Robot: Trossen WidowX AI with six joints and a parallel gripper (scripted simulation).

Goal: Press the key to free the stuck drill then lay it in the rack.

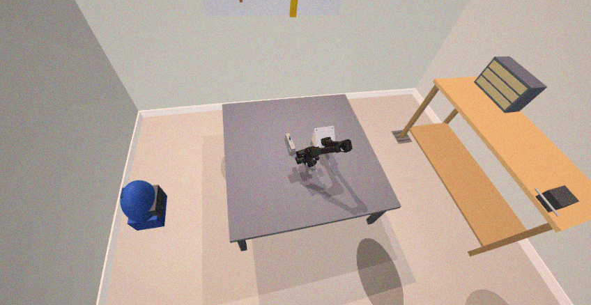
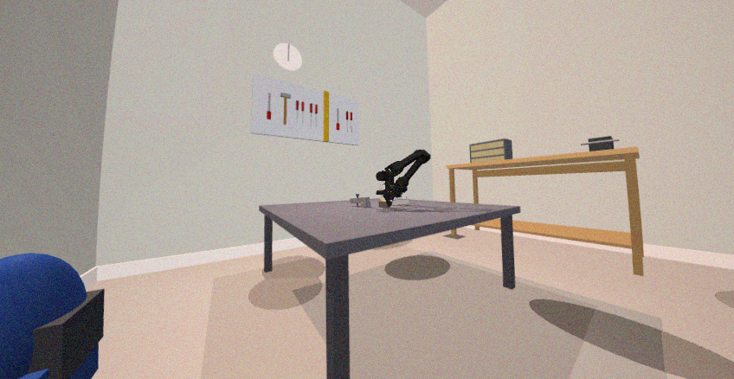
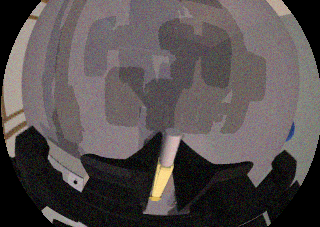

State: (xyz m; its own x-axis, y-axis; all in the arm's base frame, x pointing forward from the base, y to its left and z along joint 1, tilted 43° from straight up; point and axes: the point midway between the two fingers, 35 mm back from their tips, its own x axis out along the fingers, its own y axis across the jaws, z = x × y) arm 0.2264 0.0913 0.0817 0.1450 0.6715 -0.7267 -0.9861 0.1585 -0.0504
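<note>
Now: gripper tip 4 cm to the left of the drill, 3 cm below it and 1 cm past it.
</note>
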